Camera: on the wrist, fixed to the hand. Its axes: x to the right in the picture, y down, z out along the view.
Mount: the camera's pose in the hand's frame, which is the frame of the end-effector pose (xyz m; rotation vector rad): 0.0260 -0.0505 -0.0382 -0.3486 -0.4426 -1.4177
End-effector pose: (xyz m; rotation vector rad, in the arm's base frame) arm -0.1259 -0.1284 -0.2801 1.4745 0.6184 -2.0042
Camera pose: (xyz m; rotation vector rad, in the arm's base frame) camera -0.1398 -0.0707 -0.3143 -0.1584 -1.6807 2.3049
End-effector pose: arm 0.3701 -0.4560 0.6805 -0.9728 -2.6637 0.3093
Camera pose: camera 0.3341 -0.4730 0.7362 -1.0503 2.8073 0.2810
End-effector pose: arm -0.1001 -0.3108 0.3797 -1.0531 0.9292 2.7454
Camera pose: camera -0.0845 -0.2948 0.3150 -0.6178 -0.3427 1.7181
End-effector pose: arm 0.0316 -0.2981 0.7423 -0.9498 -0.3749 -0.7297
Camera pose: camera 0.0134 -0.3593 0.7671 -1.0962 -1.4093 -1.9094
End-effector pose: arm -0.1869 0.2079 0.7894 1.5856 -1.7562 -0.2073
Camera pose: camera -0.1224 0.1866 0.7982 2.2981 -0.4535 -1.5016
